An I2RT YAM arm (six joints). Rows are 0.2 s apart.
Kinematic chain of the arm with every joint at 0, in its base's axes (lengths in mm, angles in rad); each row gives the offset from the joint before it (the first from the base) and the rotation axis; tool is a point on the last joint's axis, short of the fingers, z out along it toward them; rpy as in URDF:
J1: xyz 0 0 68 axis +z
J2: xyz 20 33.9 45.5 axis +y
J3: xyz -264 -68.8 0 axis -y
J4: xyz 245 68.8 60 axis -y
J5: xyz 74 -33.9 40.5 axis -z
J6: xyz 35.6 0 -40.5 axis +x
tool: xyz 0 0 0 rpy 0 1.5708 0
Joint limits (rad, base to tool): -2.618..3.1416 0..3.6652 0..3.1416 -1.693..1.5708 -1.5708..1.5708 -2.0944..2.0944
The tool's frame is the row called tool.
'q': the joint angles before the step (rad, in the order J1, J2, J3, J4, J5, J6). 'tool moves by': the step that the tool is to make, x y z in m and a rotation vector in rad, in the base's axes. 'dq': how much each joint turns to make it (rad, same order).
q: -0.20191 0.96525 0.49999 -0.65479 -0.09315 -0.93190
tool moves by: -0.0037 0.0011 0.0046 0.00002 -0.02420 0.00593
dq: 0.00061 -0.03766 -0.00021 -0.01400 -0.00673 -0.00260
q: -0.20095 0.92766 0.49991 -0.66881 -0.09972 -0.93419
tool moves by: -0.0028 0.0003 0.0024 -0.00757 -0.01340 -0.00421
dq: -0.00033 -0.02515 -0.00213 -0.00827 0.00600 0.00124
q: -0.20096 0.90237 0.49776 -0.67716 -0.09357 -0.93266
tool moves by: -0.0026 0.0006 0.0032 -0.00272 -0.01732 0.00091
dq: 0.00021 -0.02613 0.00045 -0.00909 -0.00103 -0.00024
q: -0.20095 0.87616 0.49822 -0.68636 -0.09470 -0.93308
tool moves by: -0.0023 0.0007 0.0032 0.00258 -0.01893 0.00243
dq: -0.00007 -0.02447 0.00109 -0.00743 -0.00672 0.00093
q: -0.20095 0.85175 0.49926 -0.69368 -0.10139 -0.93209
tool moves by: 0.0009 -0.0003 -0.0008 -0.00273 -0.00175 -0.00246
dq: 0.00000 0.00458 -0.00226 0.00920 0.00325 0.00097
